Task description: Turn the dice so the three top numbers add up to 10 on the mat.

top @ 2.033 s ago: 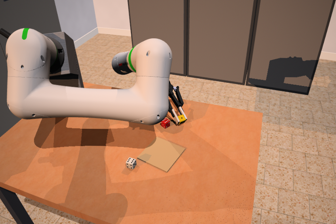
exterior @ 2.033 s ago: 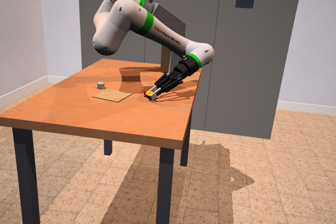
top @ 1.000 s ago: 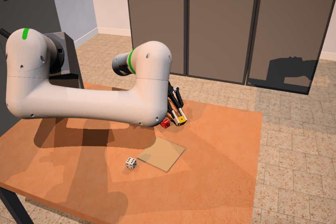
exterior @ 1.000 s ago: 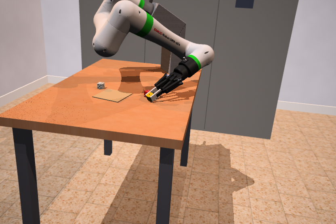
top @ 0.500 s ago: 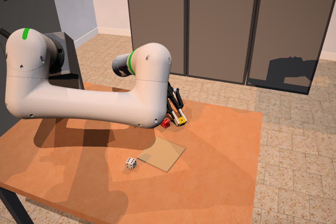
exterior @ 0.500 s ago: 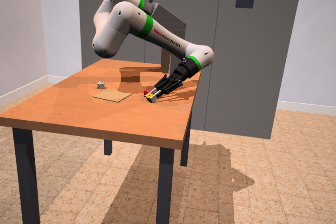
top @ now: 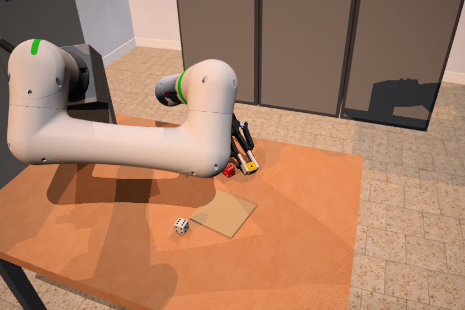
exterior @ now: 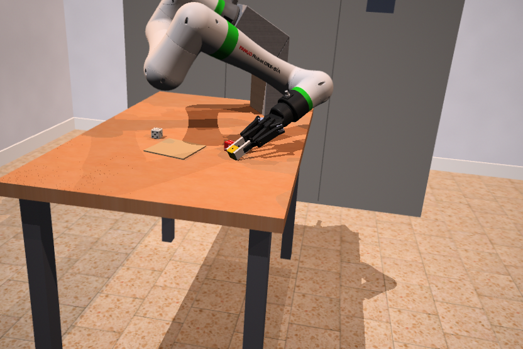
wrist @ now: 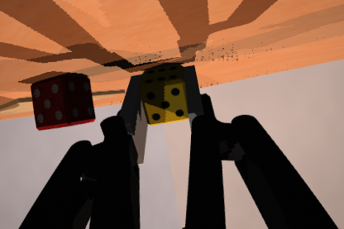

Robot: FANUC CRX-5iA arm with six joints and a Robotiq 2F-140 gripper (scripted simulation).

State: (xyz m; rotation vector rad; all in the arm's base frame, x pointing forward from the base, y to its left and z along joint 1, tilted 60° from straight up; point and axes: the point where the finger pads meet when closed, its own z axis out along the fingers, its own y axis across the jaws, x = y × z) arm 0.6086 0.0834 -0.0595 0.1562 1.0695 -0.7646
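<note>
Right now the yellow die is 1 cm ahead of my hand, 1 cm to the right of it and 1 cm below it. Also, from my hand: white die (13 cm behind, 29 cm to the right, 1 cm below); then tan mat (4 cm behind, 20 cm to the right, 3 cm below); then red die (6 cm behind, 3 cm to the right, 1 cm below).
</note>
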